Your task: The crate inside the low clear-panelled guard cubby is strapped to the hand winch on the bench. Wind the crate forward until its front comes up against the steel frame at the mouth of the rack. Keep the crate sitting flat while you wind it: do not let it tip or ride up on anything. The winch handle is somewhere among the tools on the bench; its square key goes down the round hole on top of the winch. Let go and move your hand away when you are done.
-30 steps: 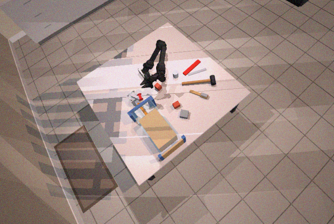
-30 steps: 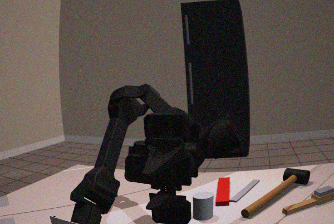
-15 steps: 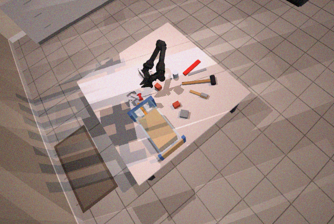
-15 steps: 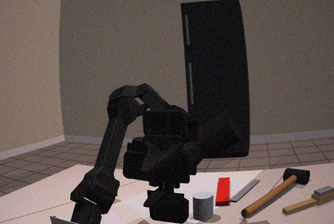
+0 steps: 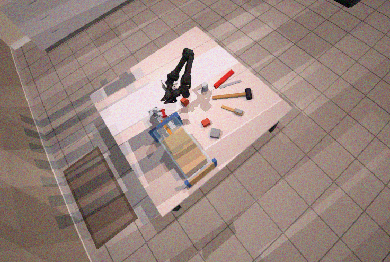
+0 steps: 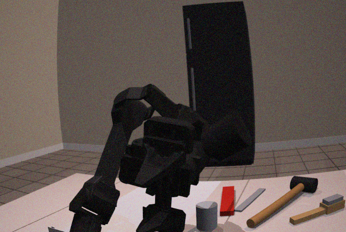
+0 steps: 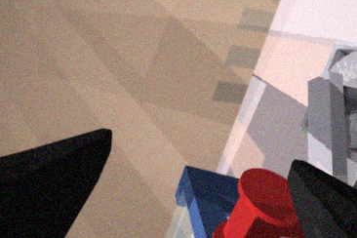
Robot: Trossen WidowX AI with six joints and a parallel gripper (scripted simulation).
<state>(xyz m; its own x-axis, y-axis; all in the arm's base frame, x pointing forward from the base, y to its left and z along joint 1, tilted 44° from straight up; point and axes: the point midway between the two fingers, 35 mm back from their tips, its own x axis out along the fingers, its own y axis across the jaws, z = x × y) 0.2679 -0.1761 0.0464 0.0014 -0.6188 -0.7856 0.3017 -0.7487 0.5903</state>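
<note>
My gripper tip is 10 cm above the winch handle, 5 cm to the left of it and 2 cm short of it. From my gripper tip the other things lie so: clear-panelled cubby 37 cm ahead, 11 cm below, 3 cm to the right; grey hand winch 19 cm below, 10 cm to the right, 5 cm behind; red knob 8 cm below, 5 cm ahead, 3 cm to the right.
</note>
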